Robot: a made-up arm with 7 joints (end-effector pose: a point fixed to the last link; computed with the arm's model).
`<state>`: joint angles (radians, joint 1 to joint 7).
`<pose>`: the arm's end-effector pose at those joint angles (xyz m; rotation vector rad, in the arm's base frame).
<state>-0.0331 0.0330 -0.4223 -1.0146 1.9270 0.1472 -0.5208</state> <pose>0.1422 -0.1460 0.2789 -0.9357 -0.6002 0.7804</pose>
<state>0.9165 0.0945 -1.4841 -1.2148 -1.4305 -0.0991 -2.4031</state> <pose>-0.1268 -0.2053 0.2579 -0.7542 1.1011 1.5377</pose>
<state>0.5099 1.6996 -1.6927 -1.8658 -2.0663 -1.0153 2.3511</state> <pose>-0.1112 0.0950 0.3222 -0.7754 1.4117 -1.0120</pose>
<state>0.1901 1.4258 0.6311 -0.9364 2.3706 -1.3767 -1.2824</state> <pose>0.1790 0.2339 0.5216 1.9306 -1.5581 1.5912</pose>
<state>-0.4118 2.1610 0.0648 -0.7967 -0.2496 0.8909 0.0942</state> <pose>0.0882 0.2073 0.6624 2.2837 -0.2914 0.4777</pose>
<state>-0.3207 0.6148 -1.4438 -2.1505 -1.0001 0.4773 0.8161</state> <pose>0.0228 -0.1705 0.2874 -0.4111 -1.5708 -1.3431</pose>
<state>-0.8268 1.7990 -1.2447 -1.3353 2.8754 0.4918 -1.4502</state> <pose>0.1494 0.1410 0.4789 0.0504 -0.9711 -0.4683</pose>
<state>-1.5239 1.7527 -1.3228 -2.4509 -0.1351 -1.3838 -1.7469</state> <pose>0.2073 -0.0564 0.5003 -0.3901 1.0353 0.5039</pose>
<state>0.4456 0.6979 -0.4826 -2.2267 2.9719 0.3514 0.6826</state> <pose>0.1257 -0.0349 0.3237 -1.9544 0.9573 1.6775</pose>
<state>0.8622 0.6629 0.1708 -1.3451 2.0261 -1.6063 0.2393</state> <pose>0.0391 0.1006 0.2281 1.1809 -2.2463 1.5524</pose>
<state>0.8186 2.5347 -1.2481 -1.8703 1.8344 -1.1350 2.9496</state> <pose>-0.0654 0.2040 0.4713 -0.7412 -0.8618 2.4500</pose>
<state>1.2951 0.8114 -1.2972 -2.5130 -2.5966 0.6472 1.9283</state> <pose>-0.0906 -0.1561 0.3462 -0.3003 -1.3422 -0.2346</pose>
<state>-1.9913 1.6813 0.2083 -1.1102 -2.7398 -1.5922 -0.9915</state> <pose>-0.1462 0.1469 0.7385 1.8760 1.4059 -1.9226</pose>
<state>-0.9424 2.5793 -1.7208 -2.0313 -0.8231 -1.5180 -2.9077</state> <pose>0.0540 0.2242 0.4953 -0.3220 0.5299 0.8183</pose>
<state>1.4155 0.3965 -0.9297 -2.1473 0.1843 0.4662 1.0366</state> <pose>-0.0575 -0.1801 0.3172 -0.6990 0.2145 1.0431</pose>
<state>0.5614 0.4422 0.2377 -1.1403 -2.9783 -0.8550 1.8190</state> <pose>0.0357 0.1058 0.2484 0.2232 0.4196 -0.9583</pose>
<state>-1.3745 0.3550 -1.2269 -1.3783 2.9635 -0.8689 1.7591</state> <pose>0.1480 -0.2336 0.4479 -1.9662 0.5999 2.0943</pose>
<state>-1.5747 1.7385 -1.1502 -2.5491 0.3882 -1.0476 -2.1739</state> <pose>0.1781 -0.0747 0.5211 -0.9558 1.0851 0.2533</pose>
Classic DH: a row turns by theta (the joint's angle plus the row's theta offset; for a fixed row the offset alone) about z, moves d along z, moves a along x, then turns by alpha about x. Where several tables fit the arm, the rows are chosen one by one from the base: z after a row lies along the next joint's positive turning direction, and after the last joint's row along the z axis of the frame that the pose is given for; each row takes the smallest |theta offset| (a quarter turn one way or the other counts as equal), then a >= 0, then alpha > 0; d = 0 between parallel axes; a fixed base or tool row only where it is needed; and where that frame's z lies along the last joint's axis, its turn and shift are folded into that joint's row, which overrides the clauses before.
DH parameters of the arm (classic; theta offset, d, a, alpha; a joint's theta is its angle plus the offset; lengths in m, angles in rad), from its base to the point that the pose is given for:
base (fixed): 0 0.4856 -0.018 -1.2217
joint 1: -1.5708 -0.0432 0.0332 -1.5708
joint 2: 1.2217 0.014 0.007 1.5708
joint 3: 1.5708 -0.142 0.033 -1.5708
joint 4: 0 -0.017 -0.047 1.5708
joint 5: 0 -0.193 -0.011 -1.5708
joint 6: 0 -0.024 -0.011 1.5708
joint 7: -1.5182 0 0.019 0
tool (fixed): 1.5182 0.033 0 0

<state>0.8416 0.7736 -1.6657 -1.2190 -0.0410 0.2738 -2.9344</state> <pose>-0.2327 -0.0250 0.3049 0.5951 0.8053 1.9136</pose>
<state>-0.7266 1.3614 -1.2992 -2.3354 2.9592 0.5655 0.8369</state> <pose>0.1478 -0.0614 0.3992 -1.0761 1.0326 0.8956</pose>
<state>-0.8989 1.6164 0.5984 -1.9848 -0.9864 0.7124 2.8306</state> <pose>0.0413 0.0223 0.7094 0.8879 2.5520 0.2166</pose>
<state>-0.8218 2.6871 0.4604 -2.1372 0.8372 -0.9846 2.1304</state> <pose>0.0387 -0.0846 0.7266 -0.7921 -0.9253 -1.5909</pose>
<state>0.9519 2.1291 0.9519 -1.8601 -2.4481 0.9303 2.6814</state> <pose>0.2484 0.0692 0.5104 0.4589 -2.2165 -2.0665</pose>
